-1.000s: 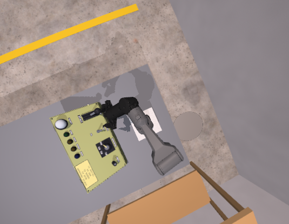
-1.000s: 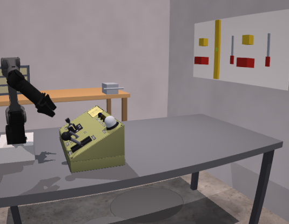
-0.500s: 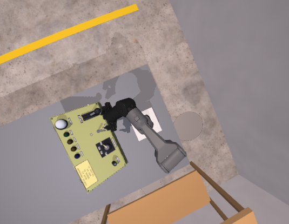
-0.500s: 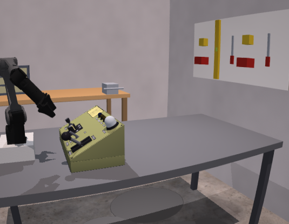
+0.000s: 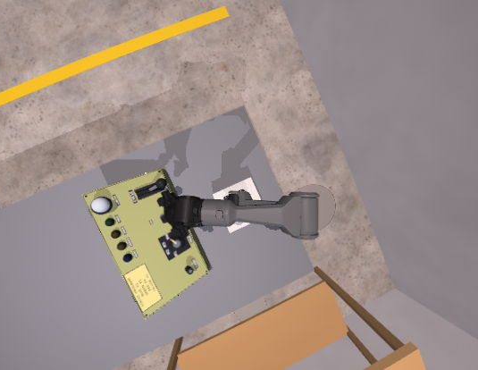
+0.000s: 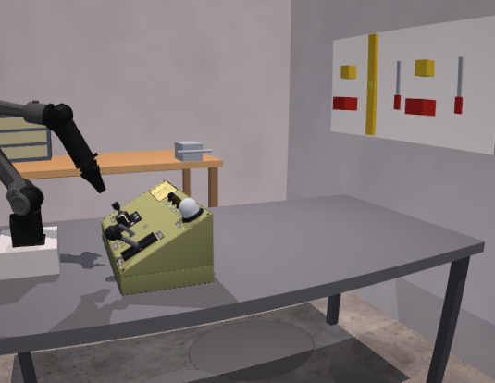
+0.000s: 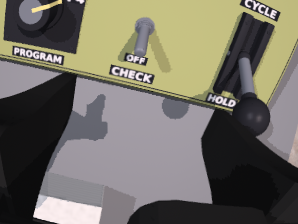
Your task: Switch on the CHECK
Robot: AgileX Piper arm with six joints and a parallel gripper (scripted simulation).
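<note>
Right now the check toggle is 13 cm below my hand and 7 cm ahead of it. The rest, counted from my hand: small black knob: 24 cm to the left, 13 cm below, 7 cm ahead; then olive console: 15 cm below, 11 cm ahead, 6 cm to the left; then program rotary selector: 13 cm below, 11 cm to the left, 8 cm ahead.
</note>
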